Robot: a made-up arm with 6 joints.
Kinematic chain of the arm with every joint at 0, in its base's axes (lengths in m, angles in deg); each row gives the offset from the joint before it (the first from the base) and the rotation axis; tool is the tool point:
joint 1: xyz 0 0 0.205 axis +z
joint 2: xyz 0 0 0 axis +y
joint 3: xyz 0 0 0.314 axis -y
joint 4: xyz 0 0 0 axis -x
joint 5: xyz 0.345 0 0 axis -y
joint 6: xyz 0 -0.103 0 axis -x
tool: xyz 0 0 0
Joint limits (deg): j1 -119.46..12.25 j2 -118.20..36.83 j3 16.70..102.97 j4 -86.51..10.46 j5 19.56..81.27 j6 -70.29..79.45
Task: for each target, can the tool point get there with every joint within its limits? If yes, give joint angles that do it. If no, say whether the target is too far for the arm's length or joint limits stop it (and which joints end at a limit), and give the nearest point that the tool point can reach.
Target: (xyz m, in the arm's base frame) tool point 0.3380 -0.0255 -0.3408
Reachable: no: joint limits stop it (at a limit: joint 1, joint 2, joint 3, joint 4) | nearest point 0.1696 0.5062 -0.1846 | short by 0.579 m
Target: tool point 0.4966 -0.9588 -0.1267
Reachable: no: too far | nearest point 0.2251 -0.4347 0.2593 | short by 0.705 m
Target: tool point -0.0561 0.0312 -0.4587
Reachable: no: joint limits stop it (at a limit: joint 2, joint 3, joint 4) | nearest point -0.4665 0.2595 -0.1846 | short by 0.544 m
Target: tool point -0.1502 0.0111 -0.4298
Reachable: no: joint limits stop it (at a limit: joint 2, joint 3, joint 4) | nearest point -0.5324 0.0393 -0.1846 | short by 0.455 m
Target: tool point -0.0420 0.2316 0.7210
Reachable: yes | joints -105.34 -56.31 28.12 -8.73 53.58 -47.98
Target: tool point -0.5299 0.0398 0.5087
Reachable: yes | joints -11.10 -86.10 54.40 -52.30 67.65 -35.00
